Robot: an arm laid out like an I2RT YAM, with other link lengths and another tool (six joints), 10 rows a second.
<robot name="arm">
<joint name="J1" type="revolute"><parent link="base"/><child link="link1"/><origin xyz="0 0 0.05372" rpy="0 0 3.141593"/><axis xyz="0 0 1"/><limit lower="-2.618" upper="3.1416"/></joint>
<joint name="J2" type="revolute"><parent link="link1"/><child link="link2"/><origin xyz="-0.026 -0.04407 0.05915" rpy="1.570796 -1.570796 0"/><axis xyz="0 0 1"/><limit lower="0" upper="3.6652"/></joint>
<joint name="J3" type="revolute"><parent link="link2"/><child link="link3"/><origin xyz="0 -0.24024 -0.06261" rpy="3.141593 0 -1.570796"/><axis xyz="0 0 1"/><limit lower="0" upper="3.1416"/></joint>
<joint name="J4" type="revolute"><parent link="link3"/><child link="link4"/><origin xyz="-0.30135 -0.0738 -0.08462" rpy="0 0 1.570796"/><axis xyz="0 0 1"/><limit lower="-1.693" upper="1.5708"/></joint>
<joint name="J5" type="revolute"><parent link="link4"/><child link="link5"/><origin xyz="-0.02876 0.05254 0.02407" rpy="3.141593 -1.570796 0"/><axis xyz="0 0 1"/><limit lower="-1.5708" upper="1.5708"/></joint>
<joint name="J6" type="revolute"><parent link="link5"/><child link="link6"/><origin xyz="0 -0.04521 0.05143" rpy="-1.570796 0 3.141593"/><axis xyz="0 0 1"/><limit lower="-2.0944" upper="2.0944"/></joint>
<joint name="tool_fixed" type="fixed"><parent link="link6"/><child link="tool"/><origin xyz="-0.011 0.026 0.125" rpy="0 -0.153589 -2.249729"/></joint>
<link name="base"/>
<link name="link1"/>
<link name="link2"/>
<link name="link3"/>
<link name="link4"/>
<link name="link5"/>
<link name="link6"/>
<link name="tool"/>
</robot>
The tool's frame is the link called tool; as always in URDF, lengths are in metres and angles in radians.
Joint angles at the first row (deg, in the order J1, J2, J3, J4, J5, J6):
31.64 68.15 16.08 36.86 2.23 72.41
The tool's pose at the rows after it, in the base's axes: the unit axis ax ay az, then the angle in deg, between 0 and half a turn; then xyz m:
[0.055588, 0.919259, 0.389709, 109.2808, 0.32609, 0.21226, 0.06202]
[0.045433, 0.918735, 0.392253, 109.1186, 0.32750, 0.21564, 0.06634]
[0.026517, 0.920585, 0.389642, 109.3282, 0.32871, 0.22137, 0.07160]
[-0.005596, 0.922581, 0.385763, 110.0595, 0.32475, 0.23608, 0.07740]
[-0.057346, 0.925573, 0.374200, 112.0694, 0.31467, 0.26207, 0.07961]
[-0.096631, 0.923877, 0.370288, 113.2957, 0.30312, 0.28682, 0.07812]
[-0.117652, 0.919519, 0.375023, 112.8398, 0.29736, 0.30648, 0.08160]
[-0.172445, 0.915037, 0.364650, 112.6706, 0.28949, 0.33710, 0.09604]
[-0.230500, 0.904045, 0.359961, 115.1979, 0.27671, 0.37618, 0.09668]
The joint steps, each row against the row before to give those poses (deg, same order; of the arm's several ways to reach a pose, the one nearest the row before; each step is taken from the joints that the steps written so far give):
0.00 0.39 0.16 0.67 -0.80 0.04
0.09 -0.07 0.69 -0.54 -0.52 -0.73
0.38 -0.15 1.34 -1.91 -0.56 -1.39
2.26 0.21 2.05 -2.80 0.40 -1.77
4.32 1.93 3.51 -4.12 1.25 -2.48
4.37 3.00 2.67 -1.07 1.78 -1.41
3.18 2.84 2.35 1.02 1.87 -0.70
4.21 2.84 5.57 -3.54 2.05 -3.44
4.25 5.70 6.71 -3.50 0.00 -2.39

